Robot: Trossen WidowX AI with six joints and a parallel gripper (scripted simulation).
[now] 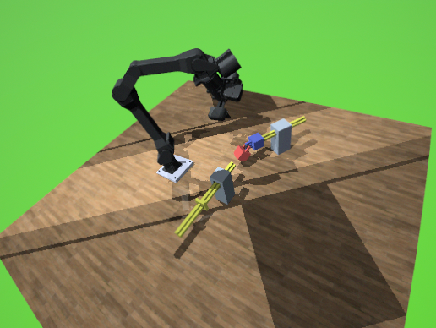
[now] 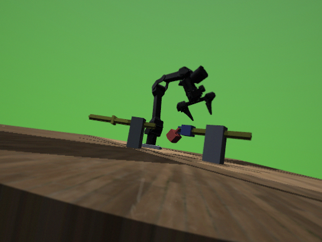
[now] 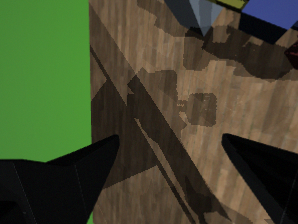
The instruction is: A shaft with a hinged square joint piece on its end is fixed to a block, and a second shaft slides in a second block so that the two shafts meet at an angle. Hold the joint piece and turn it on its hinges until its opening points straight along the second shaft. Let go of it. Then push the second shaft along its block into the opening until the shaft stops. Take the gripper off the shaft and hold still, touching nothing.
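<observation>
My gripper tip is now 11 cm to the left of the red joint piece, 11 cm above it and 10 cm short of it.
</observation>
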